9 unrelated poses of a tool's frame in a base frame.
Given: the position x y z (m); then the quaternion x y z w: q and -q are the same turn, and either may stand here.
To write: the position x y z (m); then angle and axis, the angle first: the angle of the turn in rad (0 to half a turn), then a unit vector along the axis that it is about. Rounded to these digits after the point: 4 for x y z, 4 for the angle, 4 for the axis.
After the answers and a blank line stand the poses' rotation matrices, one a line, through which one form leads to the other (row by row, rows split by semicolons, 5 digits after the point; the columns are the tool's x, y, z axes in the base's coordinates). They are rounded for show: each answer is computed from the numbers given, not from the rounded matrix.
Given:
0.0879 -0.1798 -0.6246 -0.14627 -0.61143 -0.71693 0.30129
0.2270 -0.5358 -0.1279 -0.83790 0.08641 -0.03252 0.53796
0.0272 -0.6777 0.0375 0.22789 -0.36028 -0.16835 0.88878
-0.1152 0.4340 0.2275 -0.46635 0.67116 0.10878 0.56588
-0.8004 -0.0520 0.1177 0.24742 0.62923 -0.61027 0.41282
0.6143 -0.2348 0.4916 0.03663 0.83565 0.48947 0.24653
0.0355 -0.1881 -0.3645 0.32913 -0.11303 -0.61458 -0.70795
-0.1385 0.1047 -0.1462 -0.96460 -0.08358 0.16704 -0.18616
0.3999 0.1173 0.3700 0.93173 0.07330 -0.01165 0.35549
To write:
0.0879 -0.1798 -0.6246 2.5295 -0.1534 -0.6412 -0.7519
0.2270 -0.5358 -0.1279 2.0056 -0.9940 0.1025 -0.0386
0.0272 -0.6777 0.0375 0.9523 0.4972 -0.7861 -0.3673
-0.1152 0.4340 0.2275 1.9386 -0.5656 0.8140 0.1319
-0.8004 -0.0520 0.1177 2.2905 0.2716 0.6908 -0.6700
0.6143 -0.2348 0.4916 2.6434 0.0378 0.8623 0.5051
0.0355 -0.1881 -0.3645 1.5684 -0.4660 0.1600 0.8702
-0.1385 0.1047 -0.1462 2.7671 0.9818 0.0851 -0.1700
0.3999 0.1173 0.3700 2.4147 0.9968 0.0784 -0.0125

-0.77566 0.61087 -0.15870; -0.25314 -0.07076 0.96484; 0.57816 0.78856 0.20952
0.98295 -0.10982 0.14747; -0.17979 -0.40627 0.89589; -0.03847 -0.90713 -0.41908
0.68372 0.13504 -0.71714; -0.46346 0.83945 -0.28378; 0.56368 0.52639 0.63653
0.07541 -0.74911 0.65814; -0.50288 0.54137 0.67382; -0.86106 -0.38178 -0.33589
-0.53672 0.81523 0.21753; -0.19250 0.13271 -0.97228; -0.82151 -0.56372 0.08570
-0.87576 -0.18012 0.44788; 0.30255 0.51816 0.79998; -0.37616 0.83610 -0.39929
0.21903 -0.94458 -0.24451; 0.79578 0.02793 0.60494; -0.56459 -0.32708 0.75780
0.93022 0.22344 -0.29114; 0.09905 -0.91672 -0.38706; -0.35337 0.33122 -0.87488
0.98898 0.14487 0.03041; 0.12831 -0.73651 -0.66415; -0.07382 0.66073 -0.74698

